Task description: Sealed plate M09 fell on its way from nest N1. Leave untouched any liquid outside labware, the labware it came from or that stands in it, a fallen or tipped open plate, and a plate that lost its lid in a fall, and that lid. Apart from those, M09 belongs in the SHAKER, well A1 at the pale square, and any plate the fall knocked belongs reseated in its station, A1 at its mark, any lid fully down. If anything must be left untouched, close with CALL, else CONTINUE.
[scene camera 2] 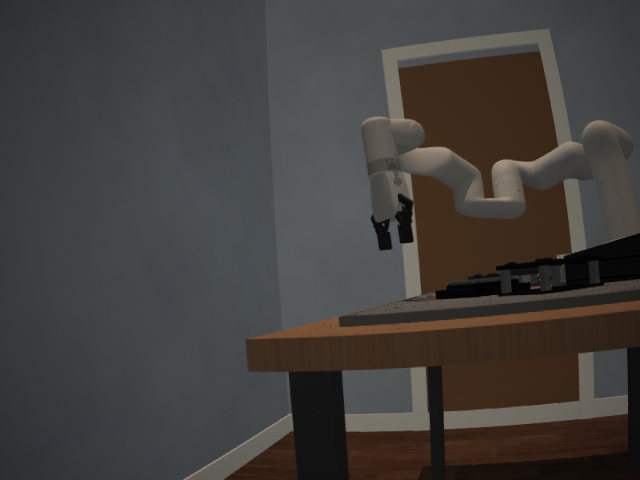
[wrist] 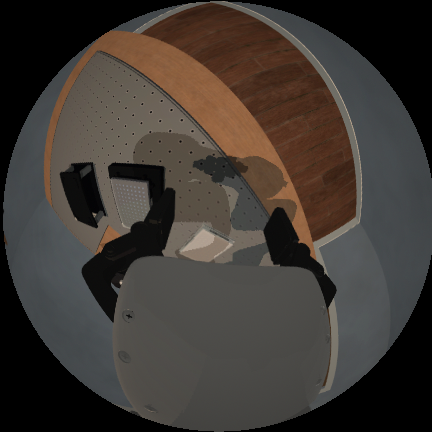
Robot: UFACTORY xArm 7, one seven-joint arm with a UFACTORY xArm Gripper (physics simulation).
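Observation:
A pale plate with a clear rim lies askew on the perforated board in the wrist view, partly hidden by the gripper body; no label is readable. A faint curved outline shows on the board beyond it, amid shadows; I cannot tell whether it is liquid. Another plate with many wells sits in a black nest to the left, partly behind the left finger; its seating is unclear. My gripper is open and empty, high above the board, with the askew plate below. The shaker cannot be identified.
A black open-framed station stands left of the nest. The perforated board lies on the wooden table. Low black stations and a raised frame on posts stand at the right in the scene view.

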